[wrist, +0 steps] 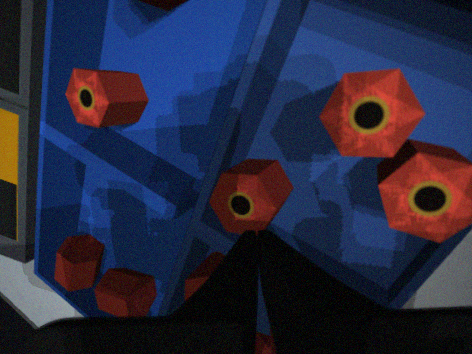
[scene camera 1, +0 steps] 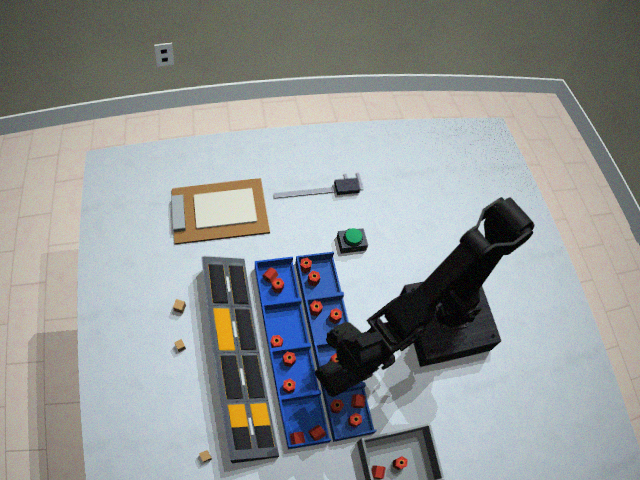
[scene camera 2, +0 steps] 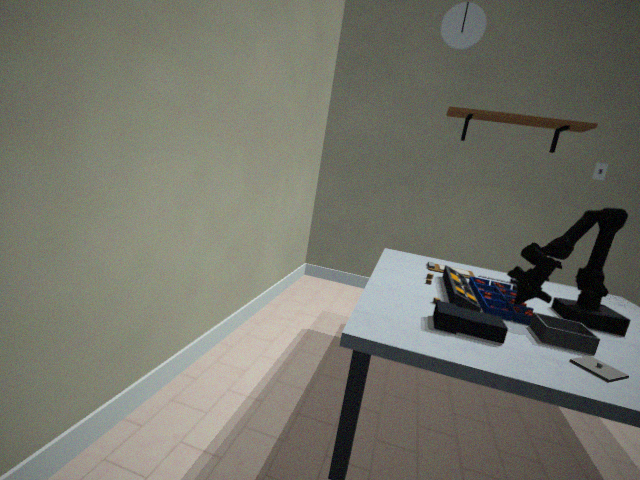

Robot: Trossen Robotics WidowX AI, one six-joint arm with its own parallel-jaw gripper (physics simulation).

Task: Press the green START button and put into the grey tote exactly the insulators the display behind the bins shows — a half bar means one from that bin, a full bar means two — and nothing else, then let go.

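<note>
My gripper (wrist: 256, 241) is shut with nothing between its fingers, low over the blue bins (scene camera 1: 340, 294). In the wrist view an orange-red insulator (wrist: 251, 196) stands right beyond the fingertips; whether they touch is unclear. Two more insulators (wrist: 372, 114) (wrist: 430, 195) share its bin. In scene camera 1 the arm hides most of that bin. The grey tote (scene camera 1: 435, 454) (scene camera 2: 564, 338) holds two insulators (scene camera 1: 400, 462) (scene camera 1: 378, 471). The display (scene camera 1: 240, 351) has a full left bar in its second row and half bars on both sides in its fourth; the others are dark. The green START button (scene camera 1: 353, 236) stands beyond the bins.
A clipboard (scene camera 1: 224, 207), a caliper (scene camera 1: 346, 186) and small tan blocks (scene camera 1: 178, 305) (scene camera 1: 179, 345) (scene camera 1: 205, 456) lie on the table. A long black box (scene camera 2: 469, 322) stands near the bins' end, and a flat plate (scene camera 2: 594, 367) lies near the tote.
</note>
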